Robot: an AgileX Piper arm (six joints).
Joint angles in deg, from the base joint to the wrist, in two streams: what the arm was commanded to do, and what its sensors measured. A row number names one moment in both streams.
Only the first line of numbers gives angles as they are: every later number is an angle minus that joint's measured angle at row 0.
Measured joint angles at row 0:
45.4, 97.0, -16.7, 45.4, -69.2, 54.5
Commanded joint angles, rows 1 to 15:
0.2, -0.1, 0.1, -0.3, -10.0, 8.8
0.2, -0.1, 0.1, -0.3, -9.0, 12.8
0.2, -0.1, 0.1, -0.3, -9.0, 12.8
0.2, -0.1, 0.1, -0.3, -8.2, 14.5
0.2, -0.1, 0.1, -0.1, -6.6, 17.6
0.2, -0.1, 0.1, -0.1, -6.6, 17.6
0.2, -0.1, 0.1, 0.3, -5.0, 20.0
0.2, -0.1, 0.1, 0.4, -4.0, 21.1
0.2, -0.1, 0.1, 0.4, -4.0, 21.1
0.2, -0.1, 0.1, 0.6, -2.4, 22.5
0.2, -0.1, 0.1, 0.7, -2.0, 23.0
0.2, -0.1, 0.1, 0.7, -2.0, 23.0
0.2, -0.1, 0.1, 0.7, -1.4, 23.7
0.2, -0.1, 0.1, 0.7, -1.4, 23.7
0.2, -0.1, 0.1, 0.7, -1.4, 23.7
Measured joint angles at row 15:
0.0, 0.0, 0.0, 0.6, 0.0, 22.6
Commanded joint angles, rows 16 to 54:
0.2, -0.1, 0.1, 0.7, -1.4, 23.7
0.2, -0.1, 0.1, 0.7, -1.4, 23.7
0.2, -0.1, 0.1, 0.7, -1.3, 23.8
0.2, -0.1, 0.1, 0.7, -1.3, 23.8
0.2, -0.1, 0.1, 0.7, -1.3, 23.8
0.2, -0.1, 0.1, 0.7, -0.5, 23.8
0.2, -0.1, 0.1, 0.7, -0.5, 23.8
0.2, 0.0, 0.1, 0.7, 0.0, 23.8
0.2, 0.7, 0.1, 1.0, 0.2, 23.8
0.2, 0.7, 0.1, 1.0, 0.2, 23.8
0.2, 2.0, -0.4, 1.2, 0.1, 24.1
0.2, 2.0, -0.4, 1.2, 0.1, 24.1
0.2, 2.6, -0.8, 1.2, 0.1, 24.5
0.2, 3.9, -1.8, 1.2, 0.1, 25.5
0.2, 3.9, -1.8, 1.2, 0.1, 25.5
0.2, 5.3, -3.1, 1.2, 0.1, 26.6
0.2, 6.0, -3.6, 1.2, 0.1, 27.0
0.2, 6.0, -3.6, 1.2, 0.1, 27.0
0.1, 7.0, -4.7, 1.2, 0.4, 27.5
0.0, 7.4, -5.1, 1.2, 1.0, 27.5
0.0, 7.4, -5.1, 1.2, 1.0, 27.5
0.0, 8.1, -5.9, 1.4, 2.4, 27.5
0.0, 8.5, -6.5, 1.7, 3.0, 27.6
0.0, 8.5, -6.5, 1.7, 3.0, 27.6
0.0, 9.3, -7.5, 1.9, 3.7, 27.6
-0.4, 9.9, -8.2, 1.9, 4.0, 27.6
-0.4, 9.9, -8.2, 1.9, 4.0, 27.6
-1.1, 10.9, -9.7, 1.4, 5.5, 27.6
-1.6, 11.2, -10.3, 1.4, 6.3, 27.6
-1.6, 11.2, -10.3, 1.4, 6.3, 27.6
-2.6, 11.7, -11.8, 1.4, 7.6, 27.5
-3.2, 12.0, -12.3, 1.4, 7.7, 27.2
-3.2, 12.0, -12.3, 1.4, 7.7, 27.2
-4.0, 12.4, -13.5, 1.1, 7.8, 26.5
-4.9, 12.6, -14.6, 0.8, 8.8, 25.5
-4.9, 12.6, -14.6, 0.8, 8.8, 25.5
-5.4, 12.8, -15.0, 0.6, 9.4, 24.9
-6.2, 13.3, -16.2, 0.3, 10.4, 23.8
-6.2, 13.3, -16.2, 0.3, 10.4, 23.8
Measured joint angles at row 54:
-5.0, 12.8, -14.7, 1.3, 8.9, 26.0
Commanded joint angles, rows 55 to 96:
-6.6, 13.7, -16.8, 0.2, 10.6, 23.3
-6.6, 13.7, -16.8, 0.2, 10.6, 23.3
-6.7, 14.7, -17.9, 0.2, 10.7, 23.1
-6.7, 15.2, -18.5, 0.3, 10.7, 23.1
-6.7, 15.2, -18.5, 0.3, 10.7, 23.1
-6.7, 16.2, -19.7, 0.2, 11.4, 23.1
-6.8, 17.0, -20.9, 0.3, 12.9, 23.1
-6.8, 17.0, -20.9, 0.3, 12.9, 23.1
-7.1, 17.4, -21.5, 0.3, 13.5, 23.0
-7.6, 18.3, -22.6, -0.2, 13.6, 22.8
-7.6, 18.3, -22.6, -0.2, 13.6, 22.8
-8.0, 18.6, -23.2, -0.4, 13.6, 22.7
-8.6, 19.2, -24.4, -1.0, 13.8, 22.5
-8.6, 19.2, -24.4, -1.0, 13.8, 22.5
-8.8, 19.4, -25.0, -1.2, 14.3, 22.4
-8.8, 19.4, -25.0, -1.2, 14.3, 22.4
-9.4, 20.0, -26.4, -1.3, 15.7, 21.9
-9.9, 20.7, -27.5, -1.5, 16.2, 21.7
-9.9, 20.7, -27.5, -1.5, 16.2, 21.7
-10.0, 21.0, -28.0, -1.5, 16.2, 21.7
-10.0, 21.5, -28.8, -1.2, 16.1, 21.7
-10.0, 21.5, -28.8, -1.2, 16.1, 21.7
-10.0, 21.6, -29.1, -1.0, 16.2, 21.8
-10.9, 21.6, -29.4, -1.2, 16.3, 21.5
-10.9, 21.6, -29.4, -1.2, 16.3, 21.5
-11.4, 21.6, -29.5, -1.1, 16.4, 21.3
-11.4, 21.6, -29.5, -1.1, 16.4, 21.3
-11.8, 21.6, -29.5, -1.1, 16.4, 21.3
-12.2, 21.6, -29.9, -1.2, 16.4, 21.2
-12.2, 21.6, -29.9, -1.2, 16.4, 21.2
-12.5, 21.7, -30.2, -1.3, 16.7, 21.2
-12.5, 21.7, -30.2, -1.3, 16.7, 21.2
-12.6, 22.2, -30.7, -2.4, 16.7, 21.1
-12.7, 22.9, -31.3, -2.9, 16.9, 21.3
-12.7, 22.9, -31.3, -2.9, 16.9, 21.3
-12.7, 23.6, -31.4, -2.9, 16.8, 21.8
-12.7, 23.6, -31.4, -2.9, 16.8, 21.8
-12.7, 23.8, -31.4, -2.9, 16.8, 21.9
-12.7, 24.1, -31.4, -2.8, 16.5, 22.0
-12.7, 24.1, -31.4, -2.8, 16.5, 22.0
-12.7, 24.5, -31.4, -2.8, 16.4, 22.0
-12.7, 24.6, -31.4, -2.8, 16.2, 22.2
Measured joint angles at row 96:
-12.4, 24.4, -31.0, -2.5, 16.5, 22.0
